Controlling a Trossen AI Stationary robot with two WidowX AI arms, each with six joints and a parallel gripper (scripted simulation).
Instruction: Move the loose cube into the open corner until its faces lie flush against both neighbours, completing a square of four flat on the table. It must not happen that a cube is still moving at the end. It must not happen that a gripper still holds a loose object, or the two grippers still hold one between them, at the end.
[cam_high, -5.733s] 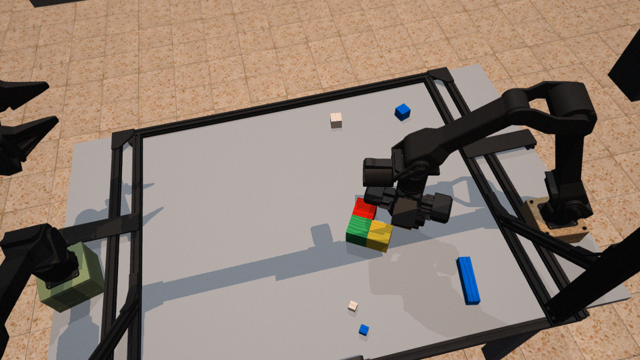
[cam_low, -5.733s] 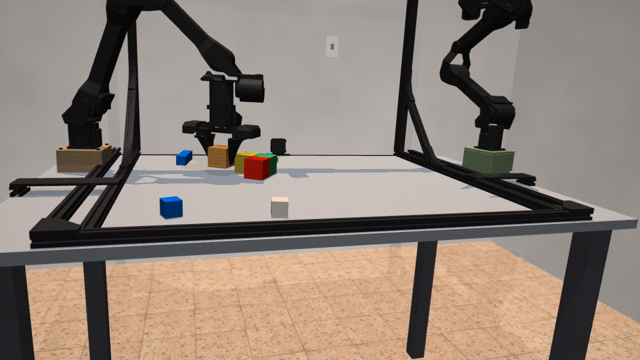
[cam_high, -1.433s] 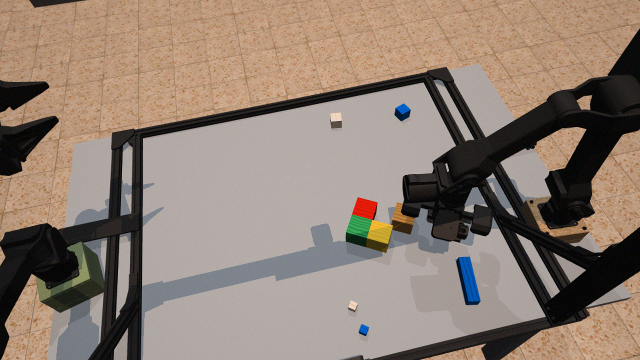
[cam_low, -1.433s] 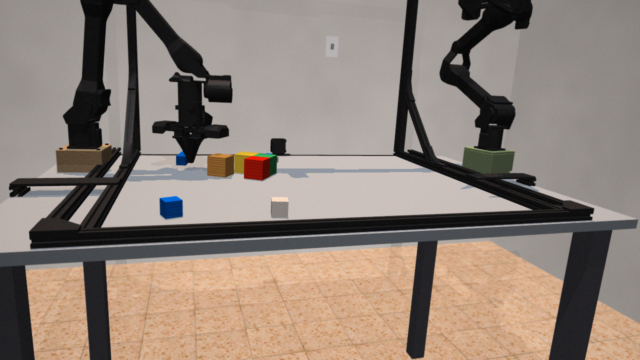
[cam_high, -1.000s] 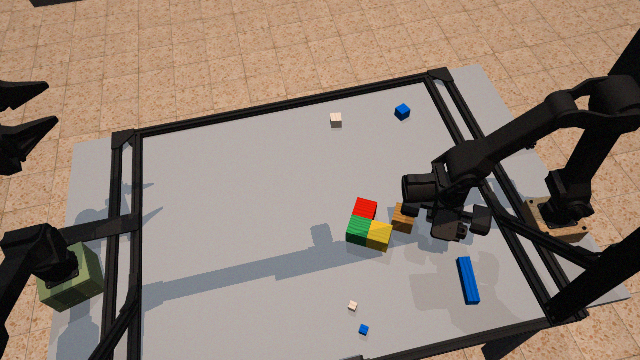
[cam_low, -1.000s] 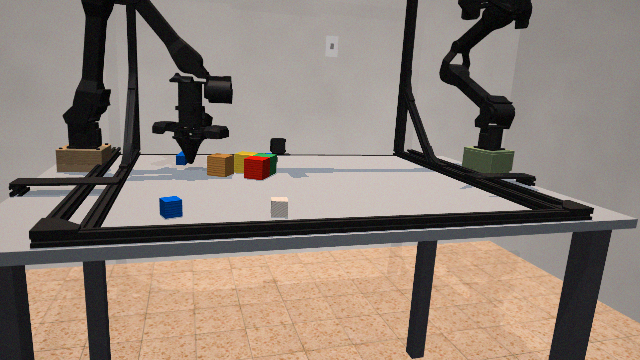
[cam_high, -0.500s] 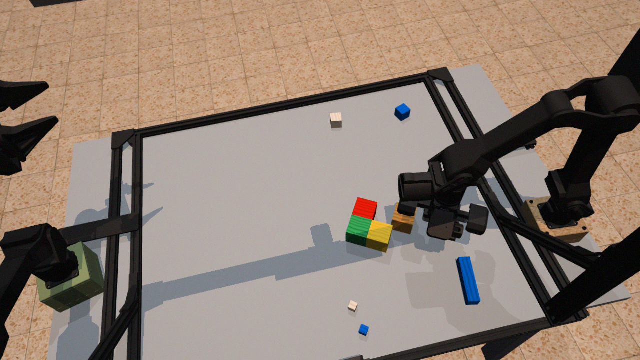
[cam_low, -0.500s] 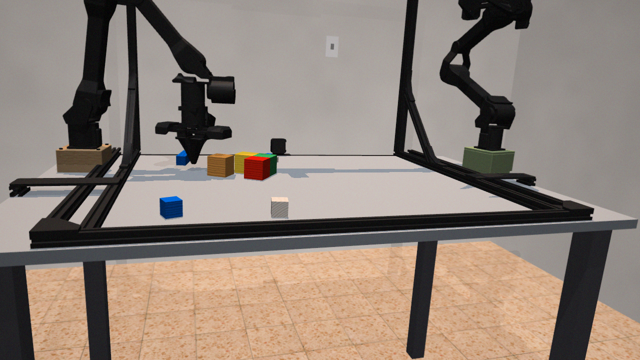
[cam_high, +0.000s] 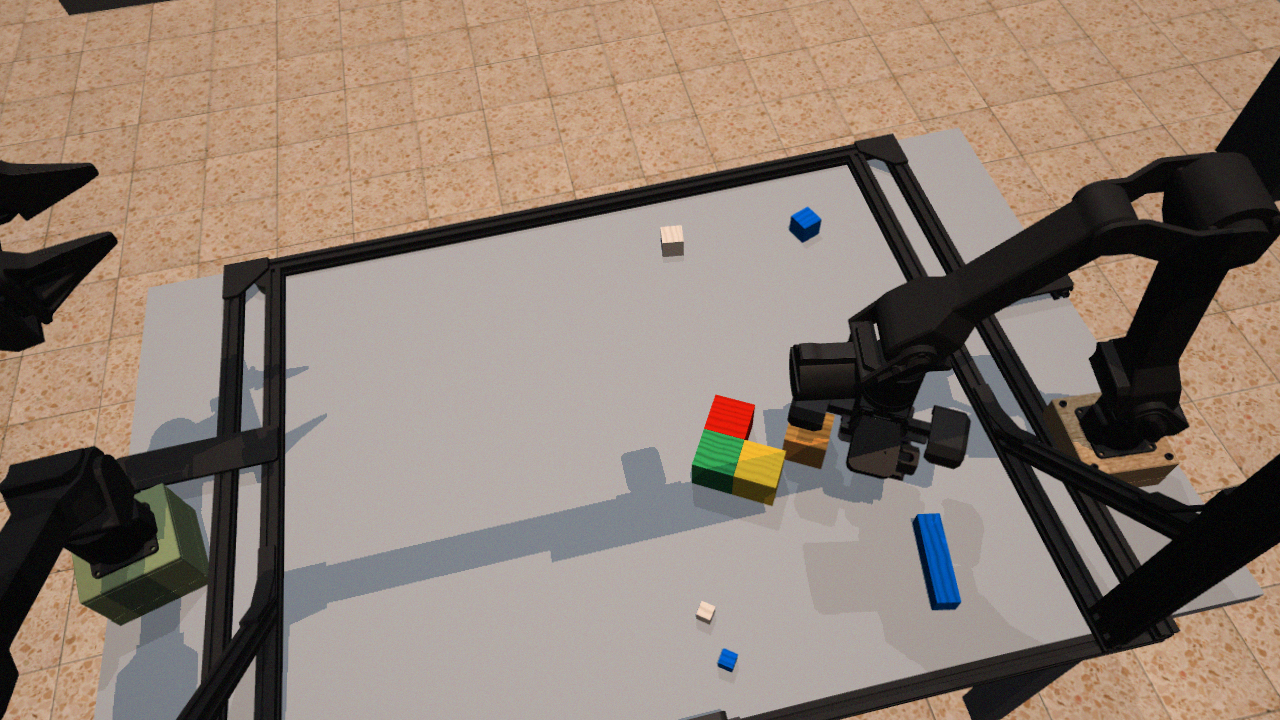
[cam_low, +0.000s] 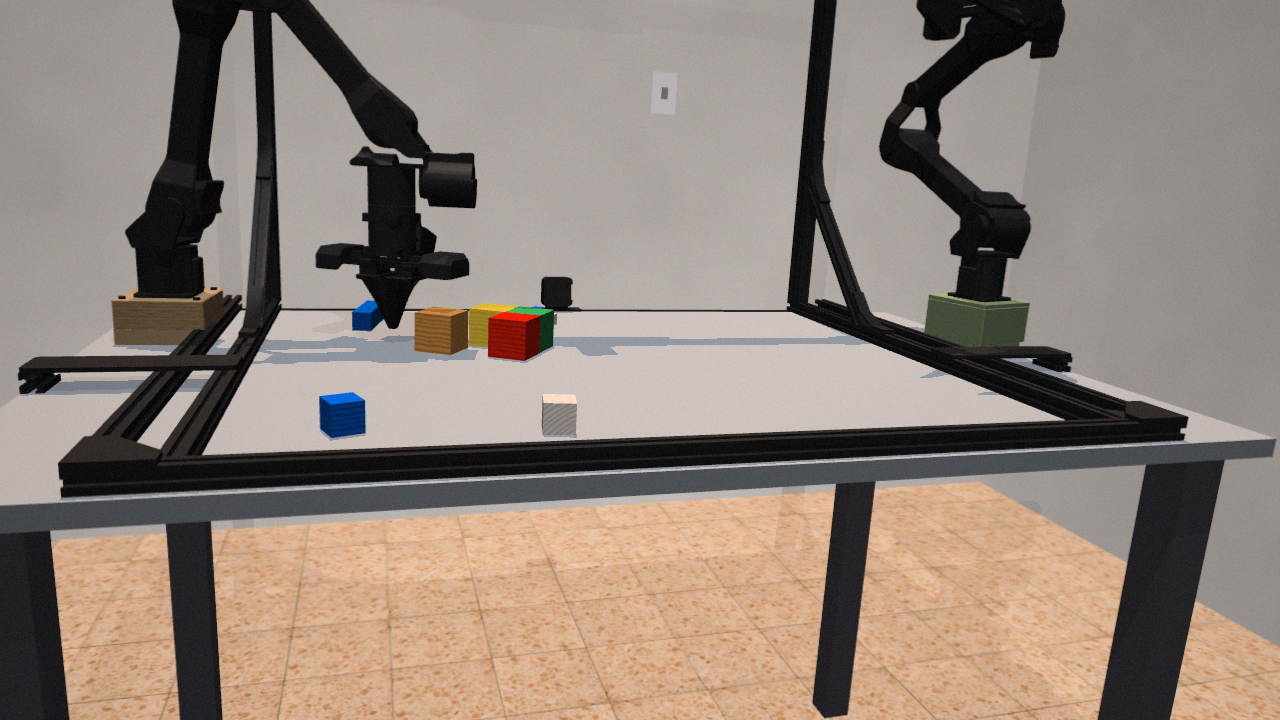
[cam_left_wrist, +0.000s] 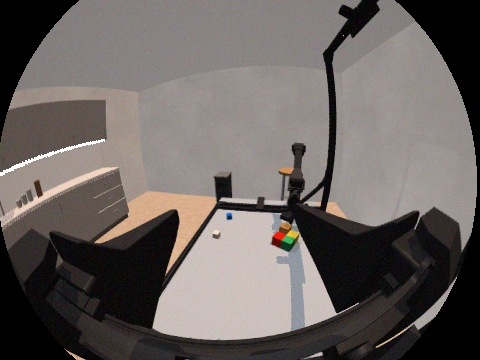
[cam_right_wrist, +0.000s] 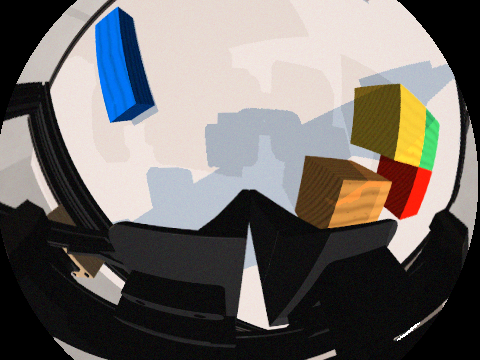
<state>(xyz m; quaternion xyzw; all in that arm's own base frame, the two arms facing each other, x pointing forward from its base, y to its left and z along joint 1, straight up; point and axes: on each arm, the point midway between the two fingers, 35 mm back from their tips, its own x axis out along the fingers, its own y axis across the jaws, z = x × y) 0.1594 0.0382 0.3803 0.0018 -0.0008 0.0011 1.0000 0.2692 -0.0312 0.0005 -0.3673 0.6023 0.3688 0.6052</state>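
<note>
The long blue block lies 130 mm behind my right hand, 50 mm to the right of it and 40 mm below it.
</note>
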